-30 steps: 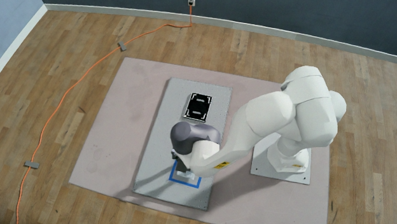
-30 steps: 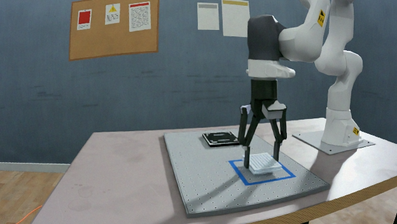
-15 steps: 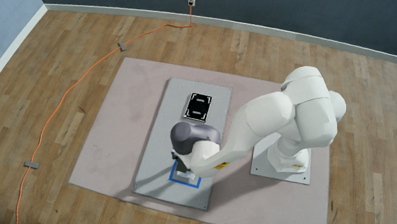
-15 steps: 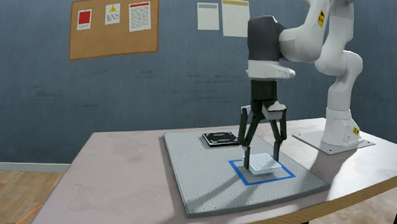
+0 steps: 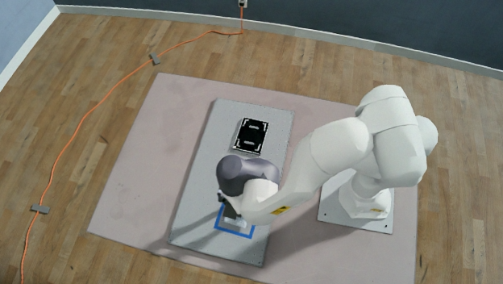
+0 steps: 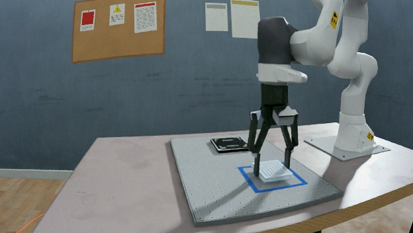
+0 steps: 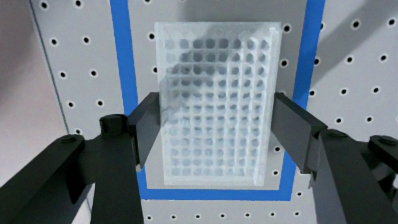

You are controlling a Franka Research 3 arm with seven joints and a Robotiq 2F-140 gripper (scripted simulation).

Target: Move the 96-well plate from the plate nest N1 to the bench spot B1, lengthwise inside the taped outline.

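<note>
The 96-well plate lies 2 cm below my hand. Also, from my hand: black plate nest N1: 4 cm ahead, 33 cm to the right, 3 cm below.
</note>
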